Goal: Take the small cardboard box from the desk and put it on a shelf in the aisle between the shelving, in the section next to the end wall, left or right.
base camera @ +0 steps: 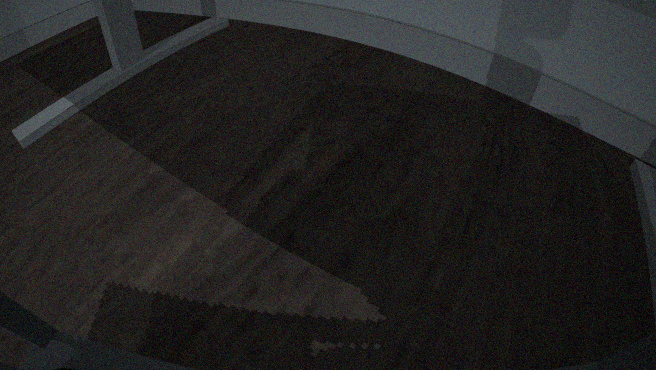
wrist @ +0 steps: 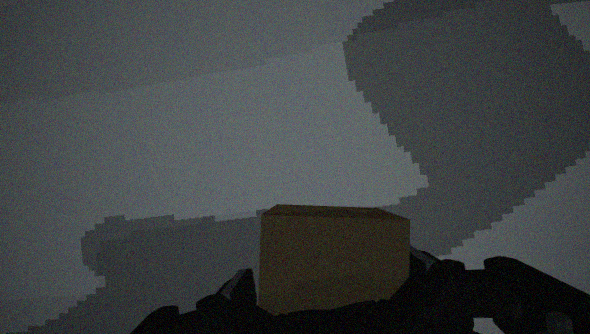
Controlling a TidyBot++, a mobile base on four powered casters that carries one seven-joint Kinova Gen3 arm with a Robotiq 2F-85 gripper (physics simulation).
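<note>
In the wrist view, the small cardboard box stands on the grey desk top, right between my two dark fingers. The gripper is open, with one fingertip to the left of the box and the other to its right. I cannot tell whether the fingers touch its sides. The box's lower edge is hidden behind the gripper body. The scene is dim. The box and gripper do not show in the base camera view.
The base camera shows dark wooden floor under the desk, a grey desk leg with a foot bar at the upper left, and the desk's pale front edge curving across the top.
</note>
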